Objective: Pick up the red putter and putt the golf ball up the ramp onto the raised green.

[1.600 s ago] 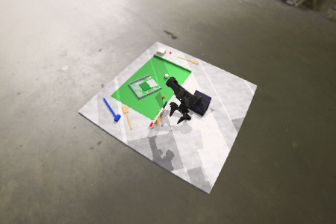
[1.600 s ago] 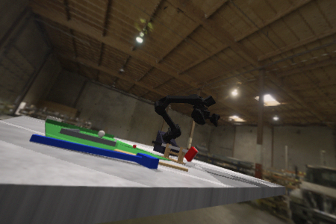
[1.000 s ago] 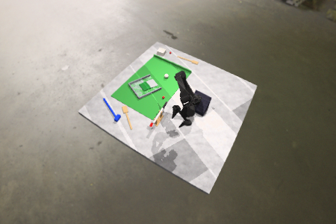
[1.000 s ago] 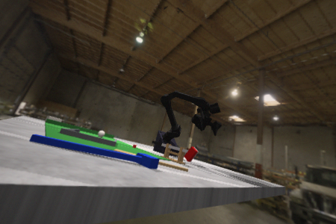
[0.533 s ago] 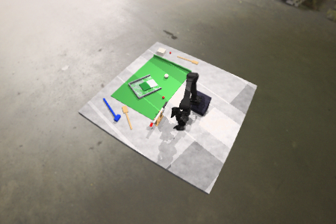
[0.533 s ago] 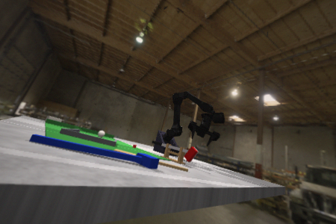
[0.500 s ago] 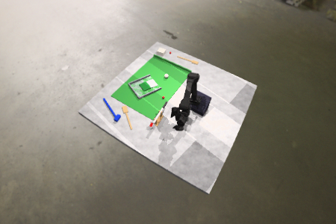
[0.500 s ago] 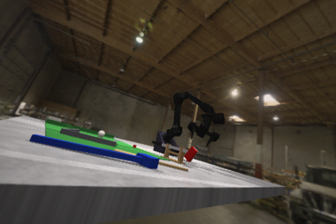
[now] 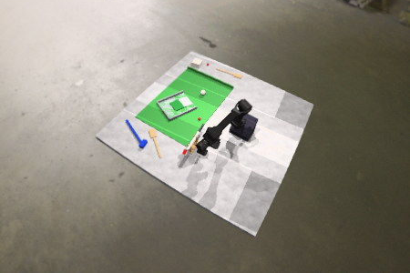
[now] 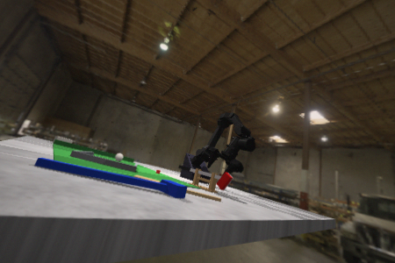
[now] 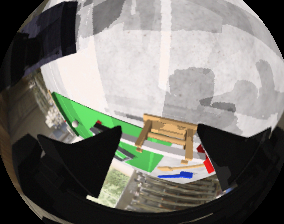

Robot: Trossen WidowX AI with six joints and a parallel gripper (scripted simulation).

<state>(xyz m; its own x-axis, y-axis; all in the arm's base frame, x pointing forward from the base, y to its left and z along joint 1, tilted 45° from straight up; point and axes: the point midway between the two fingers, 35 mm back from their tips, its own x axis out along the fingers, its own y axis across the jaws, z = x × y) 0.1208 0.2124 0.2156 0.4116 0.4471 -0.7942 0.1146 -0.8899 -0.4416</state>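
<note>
Right now the wooden stand is 7 cm ahead of my gripper tip, 2 cm to the left of it and 4 cm below it. From my gripper tip the other things lie so: white golf ball (28 cm ahead, 47 cm to the right, 5 cm below); then blue putter (47 cm ahead, 16 cm to the left, 6 cm below); then white box (54 cm ahead, 78 cm to the right, 5 cm below).
</note>
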